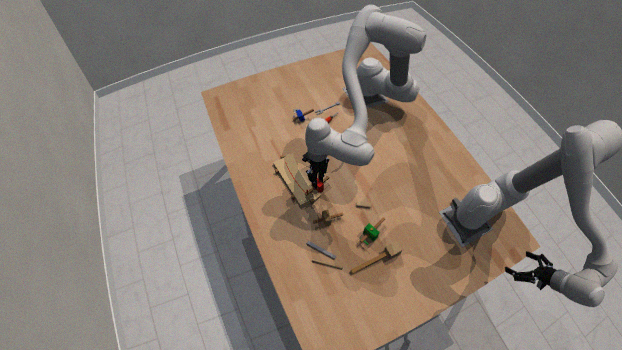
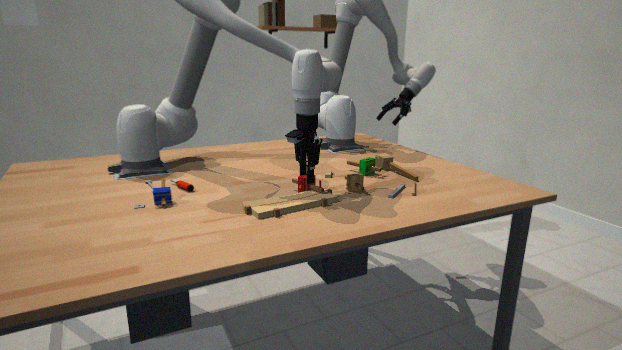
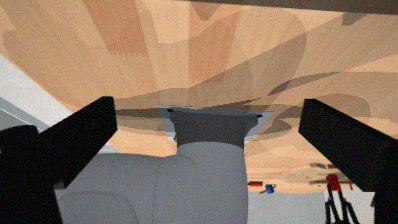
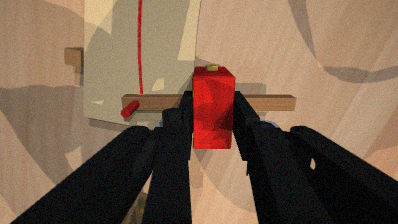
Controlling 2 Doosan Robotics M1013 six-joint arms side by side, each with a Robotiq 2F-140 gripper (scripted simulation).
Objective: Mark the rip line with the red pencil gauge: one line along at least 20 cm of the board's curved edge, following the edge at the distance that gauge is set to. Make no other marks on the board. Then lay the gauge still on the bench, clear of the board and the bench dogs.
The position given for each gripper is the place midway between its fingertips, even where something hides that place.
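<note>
A red pencil gauge (image 4: 213, 88) is visible in the scene, as is a pale board (image 1: 280, 164), which can also be found in image 2 (image 2: 255, 206) and in image 4 (image 4: 111, 70). The robot's right gripper (image 2: 306, 182) appears too, and image 4 (image 4: 211, 105) gives another look at it. The left gripper (image 1: 516, 261) can be seen as well, with a further sight of it in image 3 (image 3: 208, 114).
</note>
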